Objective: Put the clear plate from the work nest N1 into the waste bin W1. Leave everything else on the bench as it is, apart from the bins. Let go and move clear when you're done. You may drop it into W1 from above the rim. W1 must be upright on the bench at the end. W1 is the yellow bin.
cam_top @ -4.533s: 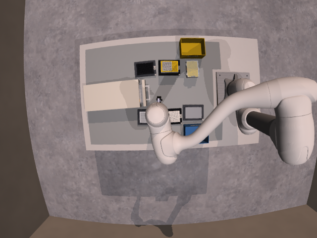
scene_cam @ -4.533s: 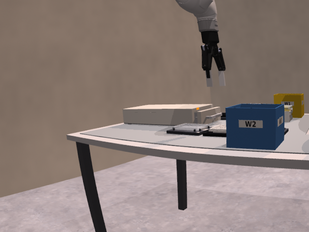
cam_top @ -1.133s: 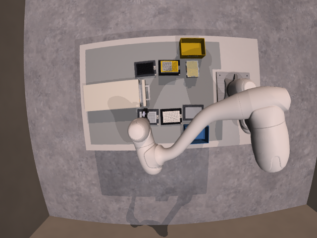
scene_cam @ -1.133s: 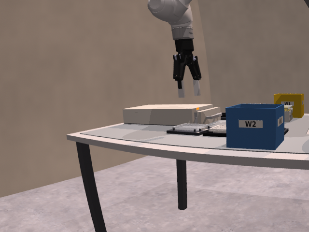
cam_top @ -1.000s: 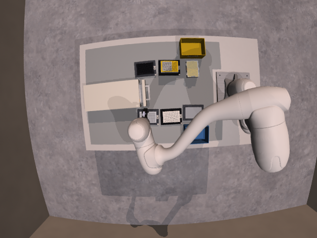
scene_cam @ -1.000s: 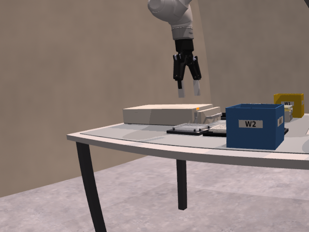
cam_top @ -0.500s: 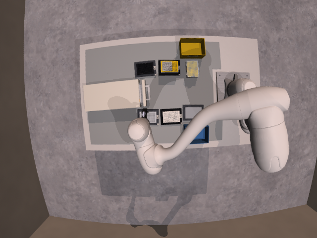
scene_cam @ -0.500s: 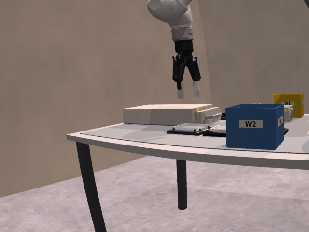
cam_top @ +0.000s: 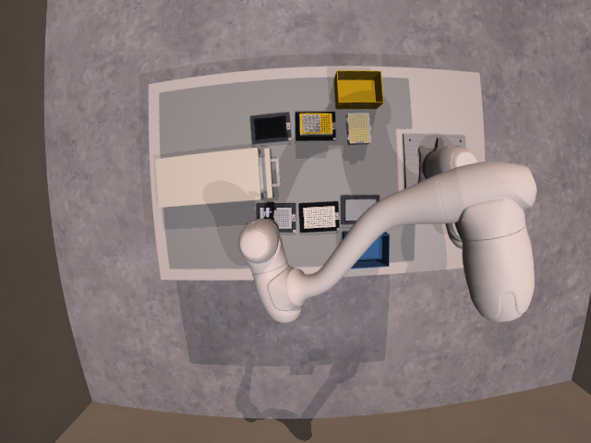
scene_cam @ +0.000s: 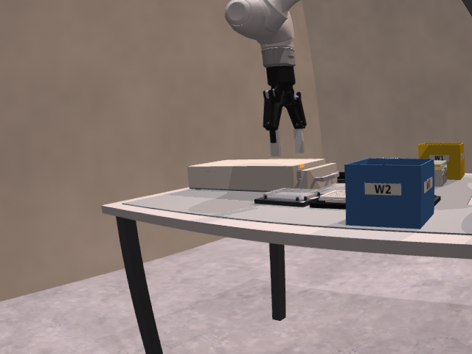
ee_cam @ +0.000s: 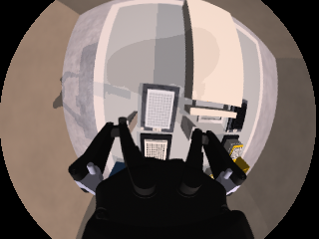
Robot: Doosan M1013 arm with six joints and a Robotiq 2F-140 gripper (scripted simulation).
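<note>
Right now the clear plate is 13 cm below my hand. From my hand the other things lie so: blue bin W2 (37 cm behind, 11 cm to the left, 11 cm below); then white plate (18 cm behind, 1 cm to the right, 13 cm below); then black plate (3 cm ahead, 37 cm to the right, 13 cm below).
</note>
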